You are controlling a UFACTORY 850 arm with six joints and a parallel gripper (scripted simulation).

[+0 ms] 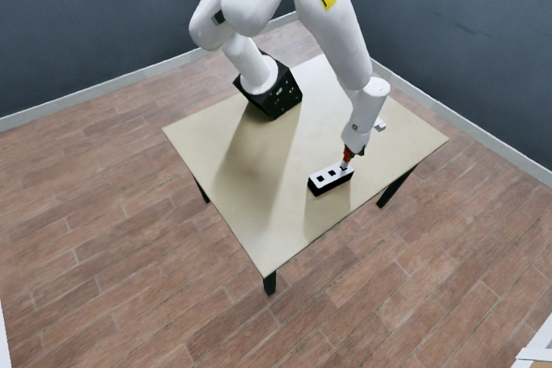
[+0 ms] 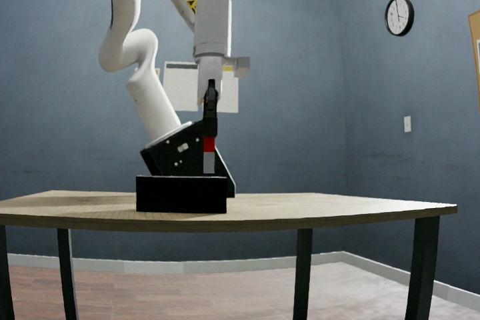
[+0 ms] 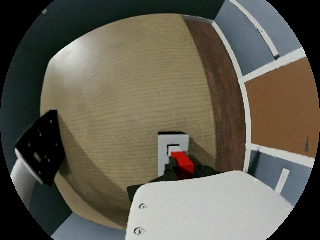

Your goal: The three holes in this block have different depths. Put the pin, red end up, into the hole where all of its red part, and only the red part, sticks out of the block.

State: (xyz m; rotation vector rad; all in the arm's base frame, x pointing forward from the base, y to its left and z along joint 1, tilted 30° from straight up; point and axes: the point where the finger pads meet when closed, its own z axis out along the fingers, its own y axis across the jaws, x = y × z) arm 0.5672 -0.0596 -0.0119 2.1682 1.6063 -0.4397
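Now: the pin 20 mm below my hand. The rest, counted from my hand: black block: 140 mm below, 60 mm to the right, 20 mm behind.
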